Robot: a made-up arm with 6 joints. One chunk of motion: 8 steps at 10 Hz.
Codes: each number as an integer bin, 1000 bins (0 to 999) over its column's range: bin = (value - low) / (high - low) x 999, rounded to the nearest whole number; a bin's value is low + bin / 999 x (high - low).
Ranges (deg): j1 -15..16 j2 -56..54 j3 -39..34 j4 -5..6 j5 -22..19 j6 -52..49
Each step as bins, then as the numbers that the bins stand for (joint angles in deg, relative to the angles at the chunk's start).
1 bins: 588 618 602 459 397 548
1 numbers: 3.25 12.05 4.99 0.05 -5.71 3.40
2 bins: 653 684 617 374 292 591
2 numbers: 5.26 19.32 6.09 -0.88 -10.02 7.75
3 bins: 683 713 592 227 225 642
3 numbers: 6.19 22.51 4.26 -2.50 -12.77 12.91
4 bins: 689 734 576 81 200 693
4 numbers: 6.38 24.82 3.09 -4.11 -13.79 18.06
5 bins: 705 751 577 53 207 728
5 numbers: 6.88 26.69 3.16 -4.42 -13.50 21.60
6 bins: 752 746 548 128 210 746
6 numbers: 8.34 26.14 1.04 -3.59 -13.38 23.42
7 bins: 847 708 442 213 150 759
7 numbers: 11.28 21.96 -6.70 -2.65 -15.84 24.74
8 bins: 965 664 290 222 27 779
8 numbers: 14.94 17.11 -17.81 -2.56 -20.89 26.76
